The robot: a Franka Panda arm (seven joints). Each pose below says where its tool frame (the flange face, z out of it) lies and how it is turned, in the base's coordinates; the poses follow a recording.
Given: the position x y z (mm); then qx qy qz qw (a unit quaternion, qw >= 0).
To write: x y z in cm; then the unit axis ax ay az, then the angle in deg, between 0 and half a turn. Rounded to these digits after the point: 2 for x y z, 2 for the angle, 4 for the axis.
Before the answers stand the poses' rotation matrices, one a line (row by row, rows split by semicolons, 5 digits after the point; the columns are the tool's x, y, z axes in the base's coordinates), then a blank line. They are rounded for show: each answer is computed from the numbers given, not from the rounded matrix.
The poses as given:
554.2, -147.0, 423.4, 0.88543, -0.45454, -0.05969, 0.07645
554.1, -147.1, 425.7, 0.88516, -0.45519, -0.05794, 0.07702
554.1, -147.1, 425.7, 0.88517, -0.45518, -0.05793, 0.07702
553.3, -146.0, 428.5, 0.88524, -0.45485, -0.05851, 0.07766
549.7, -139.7, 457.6, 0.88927, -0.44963, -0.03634, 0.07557
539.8, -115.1, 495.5, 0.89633, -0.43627, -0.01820, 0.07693
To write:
0.57966 -0.79580 -0.17520; -0.81405 -0.57510 -0.08112; -0.03620 0.18965 -0.98119
0.57889 -0.79691 -0.17269; -0.81476 -0.57374 -0.08360; -0.03246 0.18910 -0.98142
0.57891 -0.79690 -0.17267; -0.81474 -0.57376 -0.08361; -0.03244 0.18909 -0.98142
0.57937 -0.79622 -0.17424; -0.81440 -0.57416 -0.08427; -0.03294 0.19072 -0.98109
0.59302 -0.79419 -0.13259; -0.80518 -0.58424 -0.10173; 0.00332 0.16708 -0.98594
0.61867 -0.77929 -0.09975; -0.78489 -0.60750 -0.12203; 0.03450 0.15379 -0.98750

55.42, -14.70, 42.34, 0.8880, -0.4559, -0.0599, 171.23
55.41, -14.71, 42.57, 0.8878, -0.4565, -0.0581, 171.17
55.41, -14.71, 42.57, 0.8878, -0.4565, -0.0581, 171.17
55.33, -14.60, 42.85, 0.8879, -0.4562, -0.0587, 171.09
54.97, -13.97, 45.76, 0.8918, -0.4509, -0.0364, 171.33
53.98, -11.51, 49.55, 0.8990, -0.4376, -0.0183, 171.18

